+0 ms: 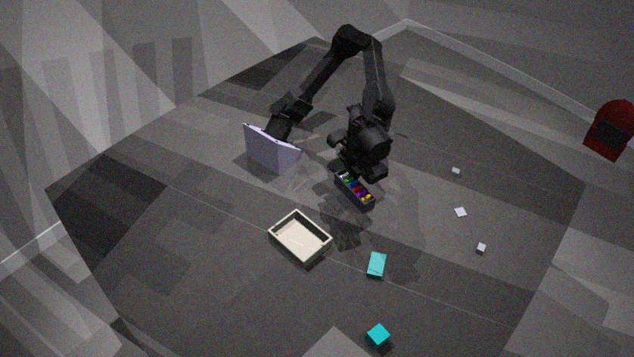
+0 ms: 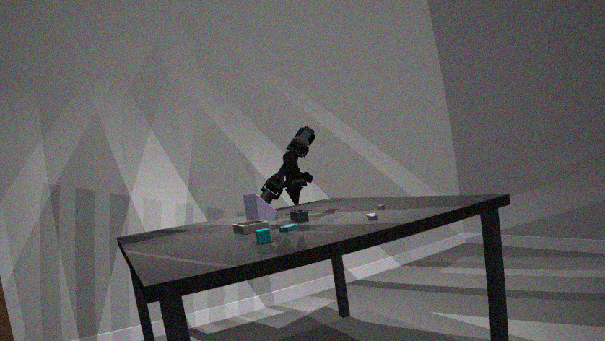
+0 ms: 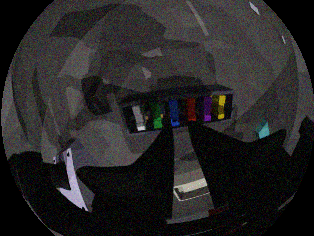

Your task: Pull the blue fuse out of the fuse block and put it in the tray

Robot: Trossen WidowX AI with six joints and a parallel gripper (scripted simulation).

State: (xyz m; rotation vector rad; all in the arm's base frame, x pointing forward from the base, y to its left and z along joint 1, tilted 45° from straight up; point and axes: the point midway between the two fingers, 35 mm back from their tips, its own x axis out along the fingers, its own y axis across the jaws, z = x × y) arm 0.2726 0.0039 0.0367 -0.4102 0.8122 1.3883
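My gripper tip is now 40 mm above the blue fuse. From my gripper tip the other things lie so: tray (210 mm to the right, 60 mm below); flat teal block (190 mm ahead, 150 mm to the right, 60 mm below); teal cube (310 mm to the right, 310 mm ahead, 50 mm below).
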